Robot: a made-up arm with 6 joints. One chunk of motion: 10 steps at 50 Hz.
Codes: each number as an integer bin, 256 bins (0 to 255) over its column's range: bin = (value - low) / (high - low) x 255, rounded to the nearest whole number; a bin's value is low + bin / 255 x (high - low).
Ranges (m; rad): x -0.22..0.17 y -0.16..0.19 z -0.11..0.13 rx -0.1..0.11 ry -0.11..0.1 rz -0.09..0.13
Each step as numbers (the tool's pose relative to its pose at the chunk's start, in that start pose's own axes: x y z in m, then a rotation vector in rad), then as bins.
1 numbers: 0.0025 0.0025 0.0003 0.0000 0.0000 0.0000
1 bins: 145 118 117 121 134 104
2 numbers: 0.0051 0.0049 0.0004 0.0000 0.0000 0.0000
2 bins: 147 120 117 121 134 104
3 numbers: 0.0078 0.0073 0.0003 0.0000 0.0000 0.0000
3 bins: 149 122 117 121 134 104
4 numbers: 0.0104 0.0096 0.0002 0.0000 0.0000 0.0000
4 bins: 151 124 117 121 134 104
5 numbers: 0.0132 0.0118 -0.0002 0.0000 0.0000 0.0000
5 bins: 152 125 117 121 134 104
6 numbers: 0.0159 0.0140 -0.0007 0.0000 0.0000 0.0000
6 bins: 154 127 116 121 134 104
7 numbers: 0.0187 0.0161 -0.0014 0.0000 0.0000 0.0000
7 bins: 156 128 115 121 134 104
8 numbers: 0.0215 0.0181 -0.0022 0.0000 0.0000 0.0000
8 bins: 158 130 115 121 134 104
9 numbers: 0.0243 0.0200 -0.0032 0.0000 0.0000 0.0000
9 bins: 160 131 113 121 134 104
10 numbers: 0.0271 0.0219 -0.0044 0.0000 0.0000 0.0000
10 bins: 162 133 112 121 134 104
